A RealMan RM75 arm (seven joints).
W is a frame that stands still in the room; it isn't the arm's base.
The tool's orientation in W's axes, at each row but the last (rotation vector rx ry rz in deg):
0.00 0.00 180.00
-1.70 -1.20 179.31
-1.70 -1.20 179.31
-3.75 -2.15 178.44
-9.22 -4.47 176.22
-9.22 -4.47 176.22
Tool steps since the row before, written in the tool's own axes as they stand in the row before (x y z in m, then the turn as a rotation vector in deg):
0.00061 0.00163 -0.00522 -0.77 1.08 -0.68
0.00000 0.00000 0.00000 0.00 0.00 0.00
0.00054 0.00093 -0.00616 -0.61 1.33 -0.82
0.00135 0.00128 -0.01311 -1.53 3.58 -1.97
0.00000 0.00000 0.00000 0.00 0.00 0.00
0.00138 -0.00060 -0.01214 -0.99 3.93 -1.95
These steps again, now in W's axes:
-0.00061 -0.00163 -0.00522 0.77 -1.08 -0.68
0.00000 0.00000 0.00000 0.00 0.00 0.00
-0.00043 -0.00084 -0.00618 0.61 -1.33 -0.83
-0.00083 -0.00093 -0.01318 1.52 -3.57 -1.99
0.00000 0.00000 0.00000 0.00 0.00 0.00
-0.00005 0.00126 -0.01217 0.96 -3.89 -2.05

